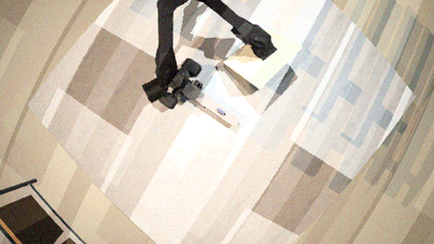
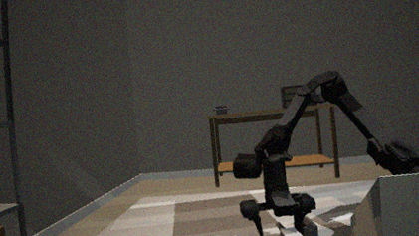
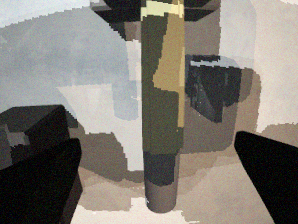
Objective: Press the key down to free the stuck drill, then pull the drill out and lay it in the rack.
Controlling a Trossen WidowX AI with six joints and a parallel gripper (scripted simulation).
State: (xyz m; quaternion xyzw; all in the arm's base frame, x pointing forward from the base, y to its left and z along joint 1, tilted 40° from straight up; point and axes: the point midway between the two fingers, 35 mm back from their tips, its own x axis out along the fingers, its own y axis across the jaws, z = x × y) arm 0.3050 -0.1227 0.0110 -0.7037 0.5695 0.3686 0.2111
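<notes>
The drill lies 5 cm to the left of my gripper tip, 3 cm above it and 2 cm behind it. The rest, counted from my gripper tip: dark block: 7 cm behind, 4 cm to the right; then blue key: 17 cm to the left, 5 cm behind, 4 cm above.
</notes>
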